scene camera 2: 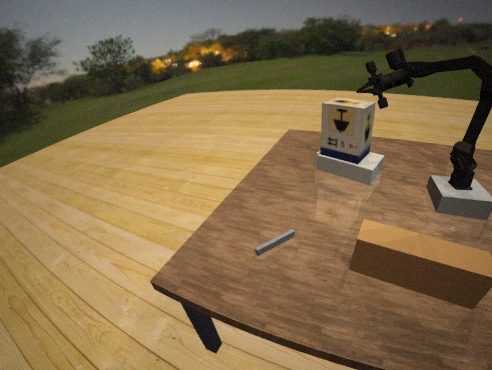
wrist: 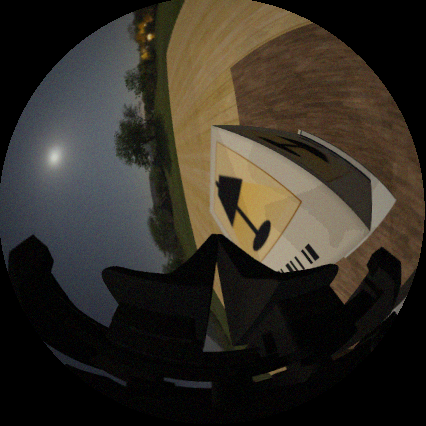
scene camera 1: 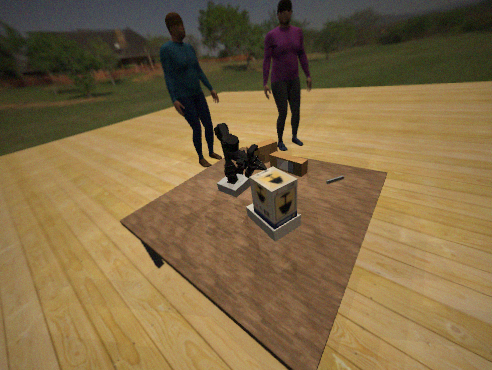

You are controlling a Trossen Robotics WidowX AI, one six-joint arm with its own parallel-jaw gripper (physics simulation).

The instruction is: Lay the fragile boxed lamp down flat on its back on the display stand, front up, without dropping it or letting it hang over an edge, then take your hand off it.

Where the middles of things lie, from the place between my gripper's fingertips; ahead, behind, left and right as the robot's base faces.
Now: hand 20 mm to the right of the display stand (scene camera 2: 365, 172) and 300 mm above it.
